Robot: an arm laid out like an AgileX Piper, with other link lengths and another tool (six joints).
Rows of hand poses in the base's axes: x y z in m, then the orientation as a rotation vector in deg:
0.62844 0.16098 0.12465 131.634 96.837 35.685
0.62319 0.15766 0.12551 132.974 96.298 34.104
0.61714 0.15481 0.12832 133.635 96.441 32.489
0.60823 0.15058 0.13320 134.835 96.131 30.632
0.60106 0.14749 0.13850 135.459 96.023 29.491
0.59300 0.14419 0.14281 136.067 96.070 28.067
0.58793 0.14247 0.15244 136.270 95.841 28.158
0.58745 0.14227 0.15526 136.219 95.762 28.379
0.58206 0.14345 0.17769 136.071 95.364 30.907
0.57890 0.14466 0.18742 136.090 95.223 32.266
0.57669 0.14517 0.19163 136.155 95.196 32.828
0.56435 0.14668 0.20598 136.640 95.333 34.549
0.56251 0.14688 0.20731 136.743 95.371 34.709
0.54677 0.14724 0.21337 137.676 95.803 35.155
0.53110 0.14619 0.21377 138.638 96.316 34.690
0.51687 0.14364 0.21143 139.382 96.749 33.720
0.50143 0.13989 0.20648 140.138 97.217 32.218
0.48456 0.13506 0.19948 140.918 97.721 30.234
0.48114 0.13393 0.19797 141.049 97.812 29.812
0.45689 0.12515 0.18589 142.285 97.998 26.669
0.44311 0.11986 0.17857 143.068 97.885 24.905
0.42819 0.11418 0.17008 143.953 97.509 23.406
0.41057 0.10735 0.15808 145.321 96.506 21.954
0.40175 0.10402 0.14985 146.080 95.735 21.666
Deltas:
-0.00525 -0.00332 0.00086 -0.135 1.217 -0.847
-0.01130 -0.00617 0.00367 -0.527 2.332 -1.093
-0.02021 -0.01040 0.00855 -0.799 3.691 -1.776
-0.02738 -0.01349 0.01385 -1.008 4.499 -2.113
-0.03544 -0.01679 0.01816 -1.321 5.484 -2.374
-0.04051 -0.01851 0.02779 -1.201 5.473 -2.557
-0.04099 -0.01871 0.03061 -1.144 5.318 -2.573
-0.04638 -0.01753 0.05304 -0.043 3.982 -2.514
-0.04954 -0.01632 0.06277 0.646 3.356 -2.454
-0.05175 -0.01581 0.06698 0.979 3.143 -2.421
-0.06409 -0.01430 0.08133 2.251 2.744 -2.237
-0.06593 -0.01410 0.08266 2.415 2.750 -2.216
-0.08167 -0.01374 0.08872 3.382 3.256 -2.086
-0.09734 -0.01479 0.08912 3.907 4.184 -2.016
-0.11157 -0.01734 0.08678 4.005 5.167 -2.008
-0.12701 -0.02109 0.08183 3.854 6.391 -2.038
-0.14388 -0.02592 0.07483 3.500 7.849 -2.099
-0.14730 -0.02705 0.07332 3.400 8.135 -2.114
-0.17155 -0.03583 0.06124 2.723 10.245 -2.585
-0.18533 -0.04112 0.05392 2.367 11.412 -2.998
-0.20025 -0.04680 0.04543 2.151 12.432 -3.564
-0.21787 -0.05363 0.03343 2.134 13.487 -4.610
-0.22669 -0.05696 0.02520 2.318 13.770 -5.270

